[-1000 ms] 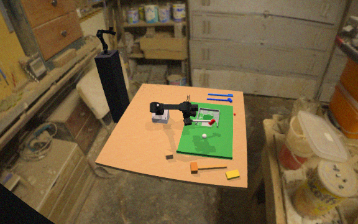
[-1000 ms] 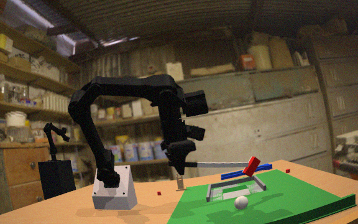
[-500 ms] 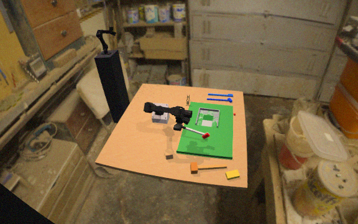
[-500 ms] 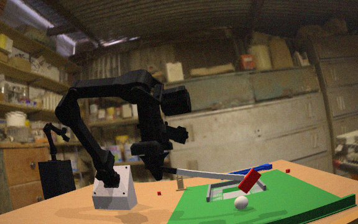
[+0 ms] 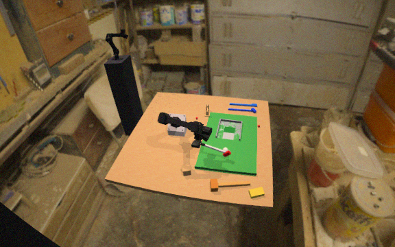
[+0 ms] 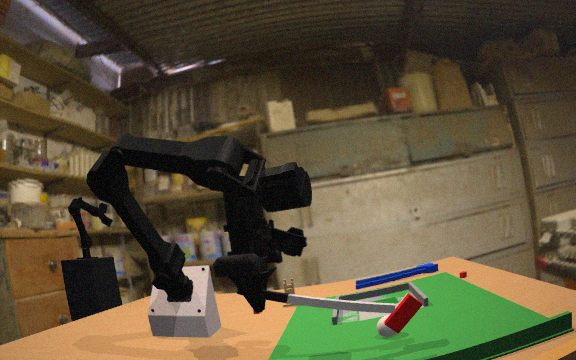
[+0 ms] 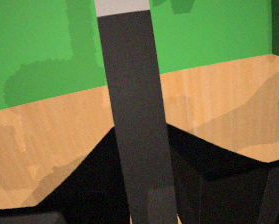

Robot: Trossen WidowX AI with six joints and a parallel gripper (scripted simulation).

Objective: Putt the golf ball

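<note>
My gripper tip is now 120 mm short of the red putter and 10 mm to the left of it. From my gripper tip the other things lie so: white golf ball: 210 mm ahead, 80 mm below, 50 mm to the left; green mat: 240 mm ahead, 200 mm to the left, 100 mm below; small wooden stand: 570 mm to the left, 70 mm below, 10 mm behind.
</note>
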